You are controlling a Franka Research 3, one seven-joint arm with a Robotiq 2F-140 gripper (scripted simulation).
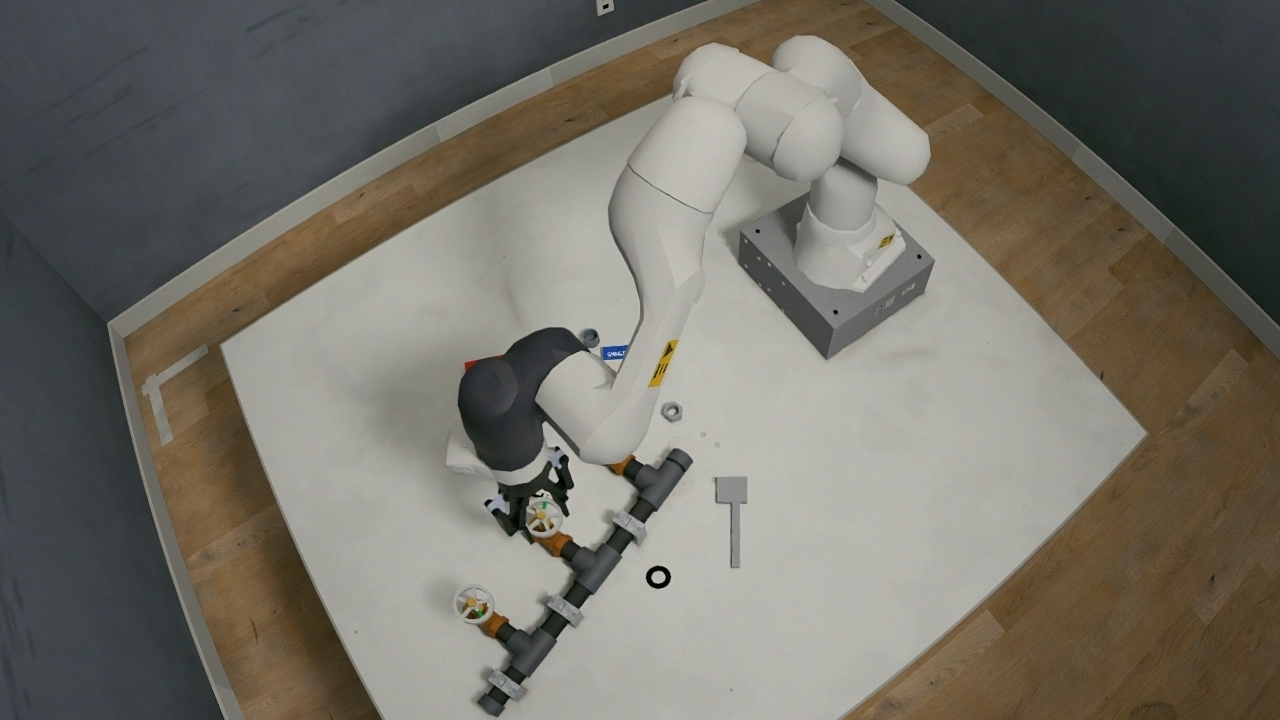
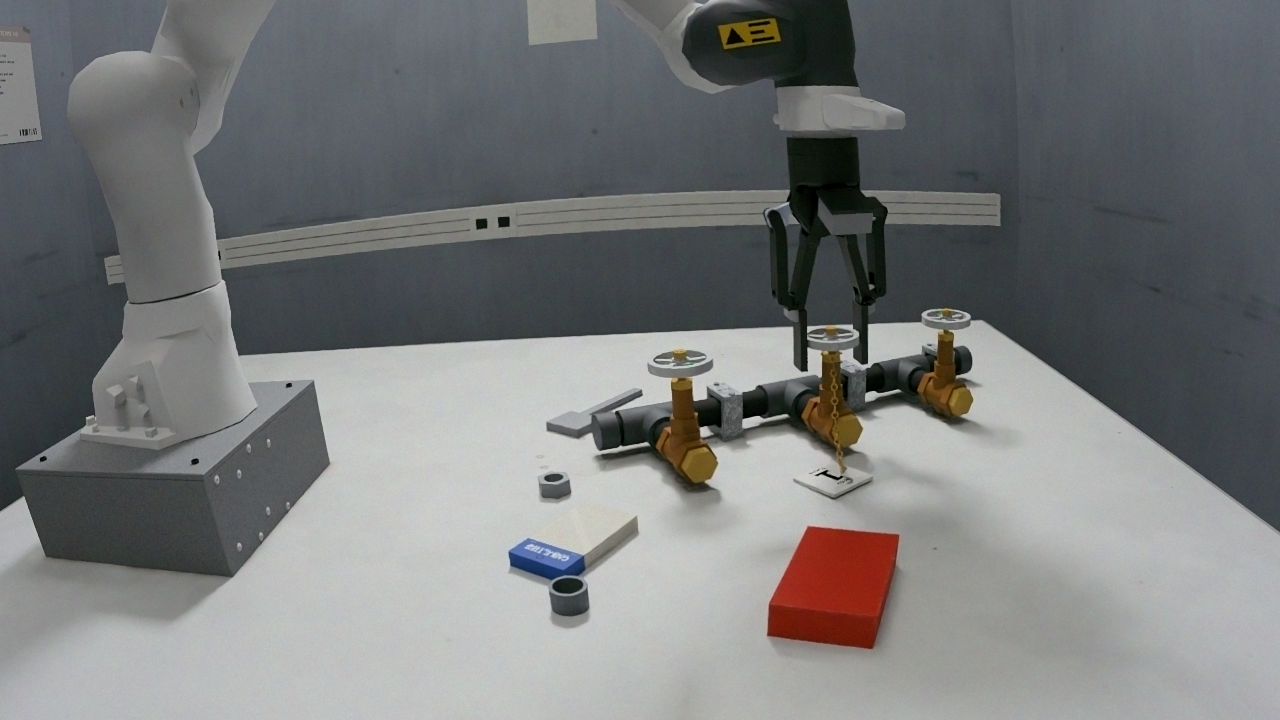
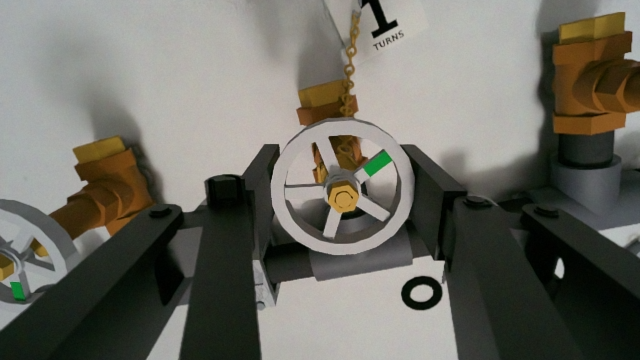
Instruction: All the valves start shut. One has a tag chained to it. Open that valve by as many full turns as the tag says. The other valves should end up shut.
Path:
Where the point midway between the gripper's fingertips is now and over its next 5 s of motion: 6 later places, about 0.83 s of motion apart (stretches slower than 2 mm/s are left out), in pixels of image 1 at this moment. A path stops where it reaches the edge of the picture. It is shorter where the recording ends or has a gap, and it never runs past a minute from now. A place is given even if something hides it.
My gripper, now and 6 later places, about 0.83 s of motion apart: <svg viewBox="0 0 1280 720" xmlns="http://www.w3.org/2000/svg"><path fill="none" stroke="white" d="M545 524L543 519L542 517L543 516L544 517L543 519L537 512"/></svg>

